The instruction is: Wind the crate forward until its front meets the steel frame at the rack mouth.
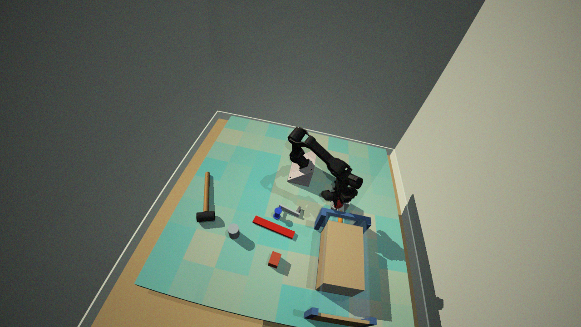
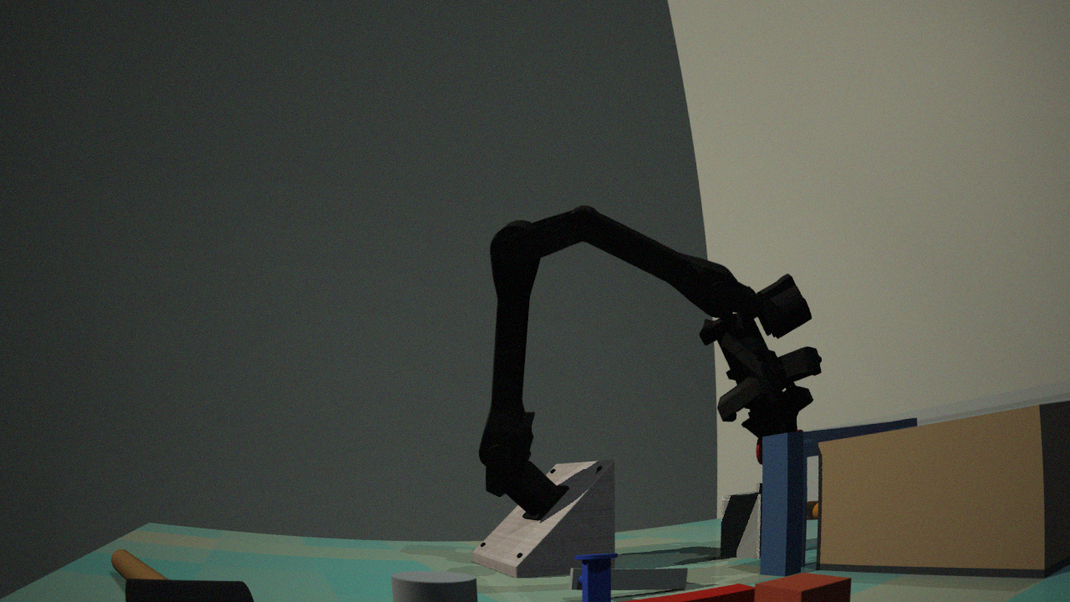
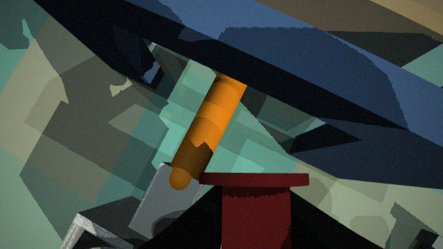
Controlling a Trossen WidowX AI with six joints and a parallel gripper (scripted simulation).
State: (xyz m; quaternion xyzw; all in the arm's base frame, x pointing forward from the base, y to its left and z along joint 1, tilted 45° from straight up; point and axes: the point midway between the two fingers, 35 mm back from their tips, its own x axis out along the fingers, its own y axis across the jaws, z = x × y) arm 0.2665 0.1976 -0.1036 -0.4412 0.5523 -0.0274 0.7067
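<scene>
Now: gripper tip 5 cm past the winch handle, 3 cm above it and 1 cm to the right of it. Round my gripper tip: red knob (2 cm behind, 1 cm to the right); blue steel frame (5 cm ahead, 4 cm to the left, 2 cm below); grey winch (12 cm behind, 10 cm below, 3 cm to the left).
</scene>
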